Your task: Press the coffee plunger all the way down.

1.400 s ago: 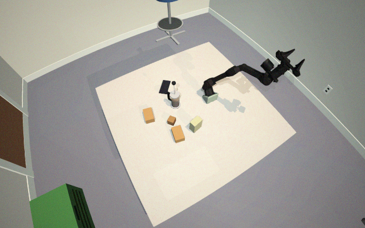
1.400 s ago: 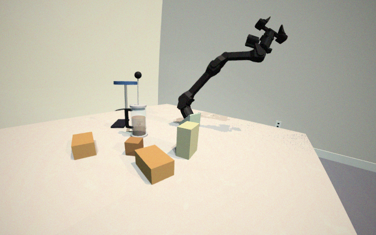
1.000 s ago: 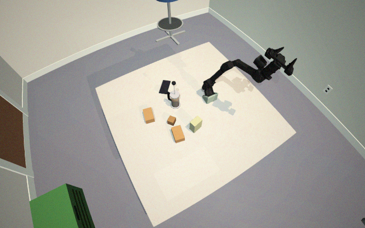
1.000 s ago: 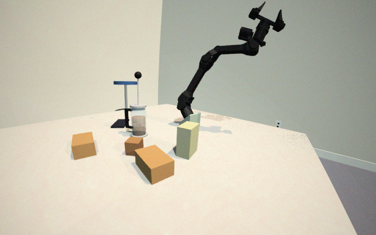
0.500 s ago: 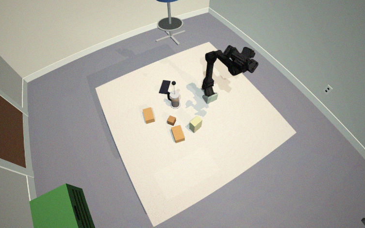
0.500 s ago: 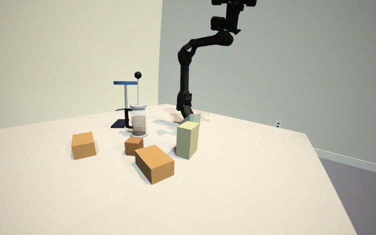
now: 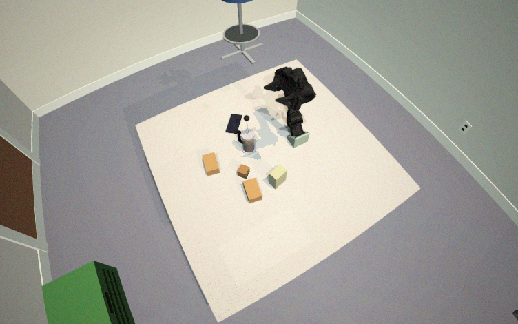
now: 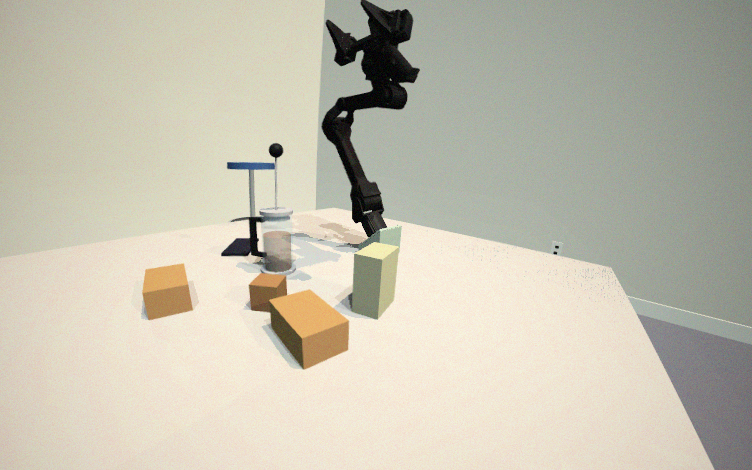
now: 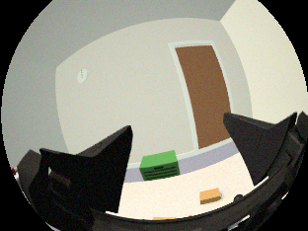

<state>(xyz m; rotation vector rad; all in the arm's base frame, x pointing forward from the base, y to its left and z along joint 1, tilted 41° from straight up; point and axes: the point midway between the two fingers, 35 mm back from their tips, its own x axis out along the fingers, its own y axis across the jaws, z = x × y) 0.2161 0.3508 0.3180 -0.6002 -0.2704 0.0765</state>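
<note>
Right now my gripper tip is 5 cm short of the coffee press, 16 cm to the left of it and 40 cm above it.
</note>
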